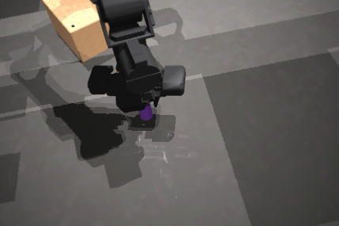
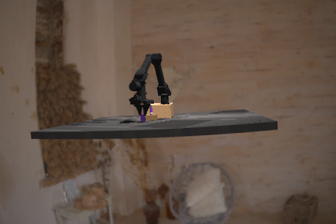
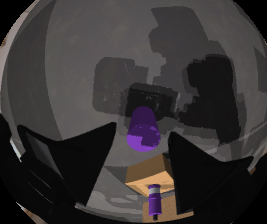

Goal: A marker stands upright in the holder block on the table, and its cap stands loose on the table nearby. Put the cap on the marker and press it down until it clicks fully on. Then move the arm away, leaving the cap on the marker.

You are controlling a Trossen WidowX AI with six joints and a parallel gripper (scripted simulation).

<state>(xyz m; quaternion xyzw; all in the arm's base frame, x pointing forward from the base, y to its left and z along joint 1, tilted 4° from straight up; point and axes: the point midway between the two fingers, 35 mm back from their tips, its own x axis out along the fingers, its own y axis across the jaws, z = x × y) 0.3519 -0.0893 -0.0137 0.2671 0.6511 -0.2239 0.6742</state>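
Now: the purple cap 20 mm below my gripper tip. From my gripper tip the other things lie so: holder block: 100 mm behind, 40 mm to the left, 20 mm below.
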